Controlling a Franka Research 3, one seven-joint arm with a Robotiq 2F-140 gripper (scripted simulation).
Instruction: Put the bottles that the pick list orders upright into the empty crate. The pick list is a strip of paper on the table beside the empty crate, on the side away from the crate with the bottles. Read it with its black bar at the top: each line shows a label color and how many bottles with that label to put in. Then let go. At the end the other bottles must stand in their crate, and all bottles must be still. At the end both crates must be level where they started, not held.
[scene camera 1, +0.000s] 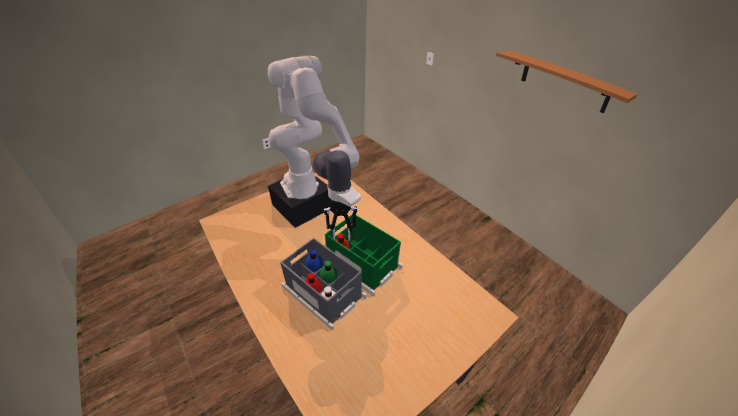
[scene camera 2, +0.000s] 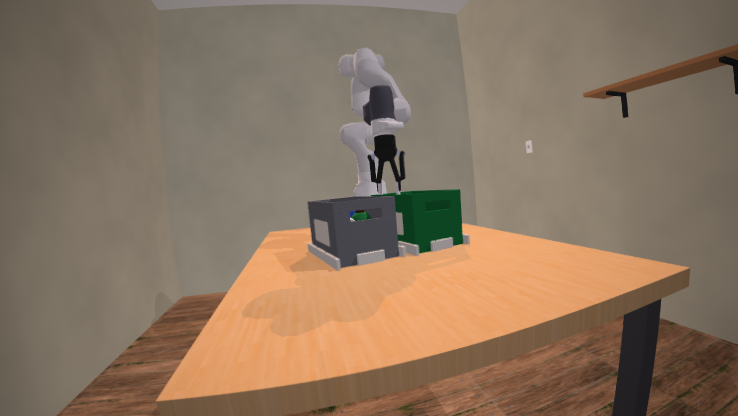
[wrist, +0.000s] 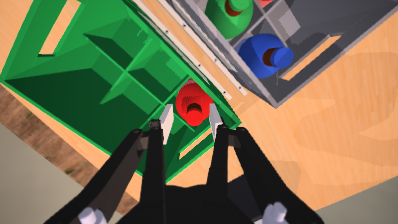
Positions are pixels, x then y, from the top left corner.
Scene:
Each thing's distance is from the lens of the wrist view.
my gripper (wrist: 191, 111): 22 cm
red bottle (wrist: 192, 103): 24 cm

